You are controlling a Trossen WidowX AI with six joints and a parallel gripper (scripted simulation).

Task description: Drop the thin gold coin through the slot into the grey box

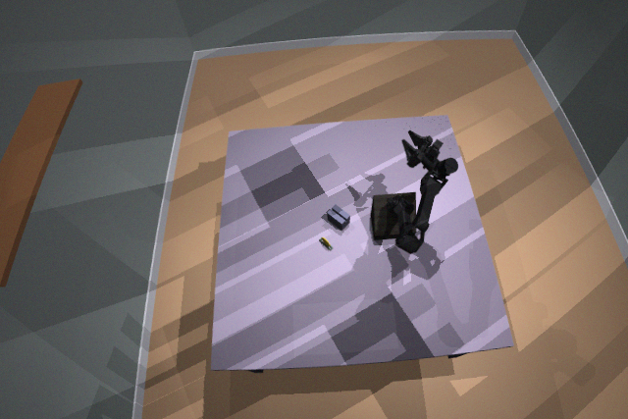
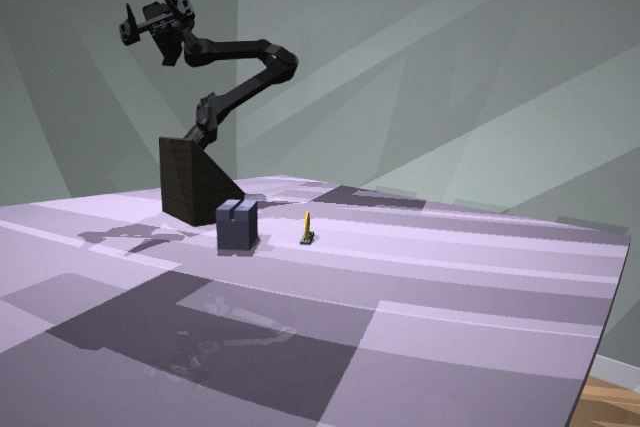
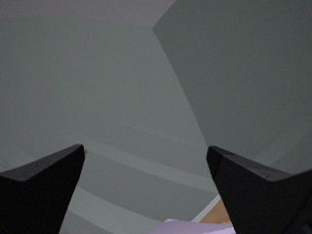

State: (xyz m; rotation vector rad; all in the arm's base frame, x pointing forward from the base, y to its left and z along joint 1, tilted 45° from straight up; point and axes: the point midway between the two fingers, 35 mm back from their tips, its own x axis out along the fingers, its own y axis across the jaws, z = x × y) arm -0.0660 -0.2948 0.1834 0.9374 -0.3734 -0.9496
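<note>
My gripper tip is 490 mm above the gold coin, 350 mm short of it and 180 mm to the right of it.
</note>
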